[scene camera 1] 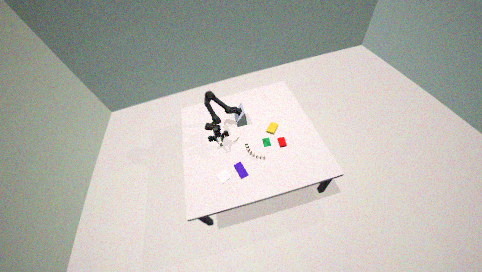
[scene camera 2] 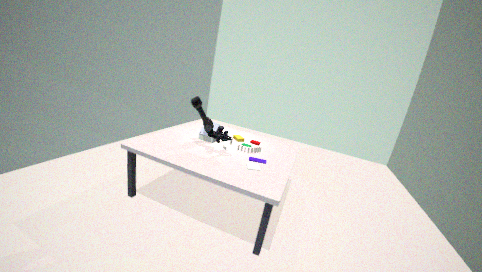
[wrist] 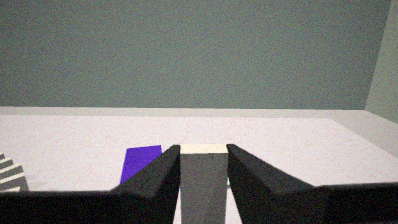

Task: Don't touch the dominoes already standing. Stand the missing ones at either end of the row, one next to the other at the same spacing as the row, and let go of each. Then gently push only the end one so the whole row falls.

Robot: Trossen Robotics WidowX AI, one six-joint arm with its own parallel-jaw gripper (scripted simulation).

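Note:
The gripper [wrist: 203, 152] is visible in the wrist view, and so is a purple tile [wrist: 135, 159].

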